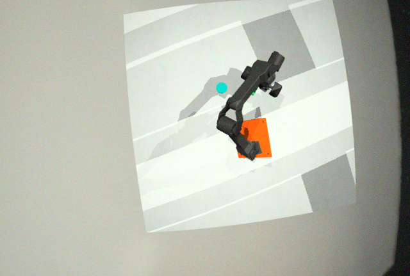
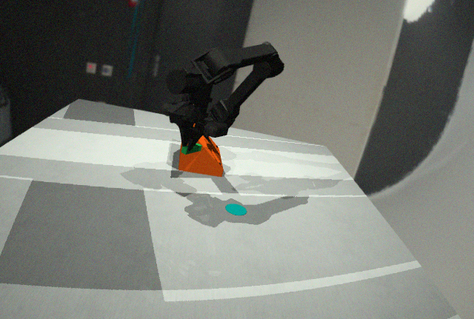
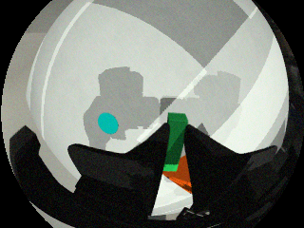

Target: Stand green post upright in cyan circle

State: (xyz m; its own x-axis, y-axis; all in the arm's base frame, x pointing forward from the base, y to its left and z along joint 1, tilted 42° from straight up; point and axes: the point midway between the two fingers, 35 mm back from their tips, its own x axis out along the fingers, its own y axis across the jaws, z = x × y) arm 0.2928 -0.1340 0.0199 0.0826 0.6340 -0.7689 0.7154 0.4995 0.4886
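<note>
The cyan circle lies 160 mm to the left of my gripper tip, 140 mm below it and 50 mm ahead of it. From my gripper tip the other things lie so: green post 20 mm to the left, 20 mm behind.
</note>
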